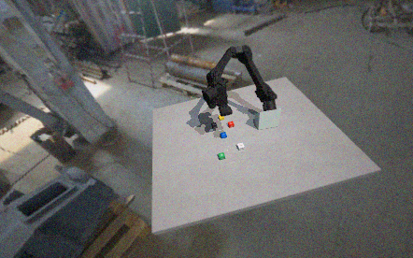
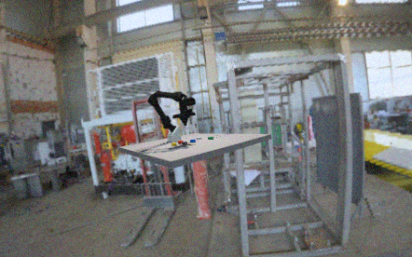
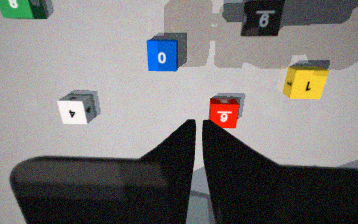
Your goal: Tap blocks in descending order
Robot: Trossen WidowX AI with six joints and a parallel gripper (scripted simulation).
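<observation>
Now: the red block 13 cm below my gripper tip, 4 cm to the right of it and 4 cm behind it. From my gripper tip the other things lie so: black block: 13 cm below, 6 cm to the right, 6 cm ahead; yellow block: 13 cm below, 12 cm to the right, 1 cm ahead; blue block: 13 cm below, 4 cm to the left, 2 cm ahead.
</observation>
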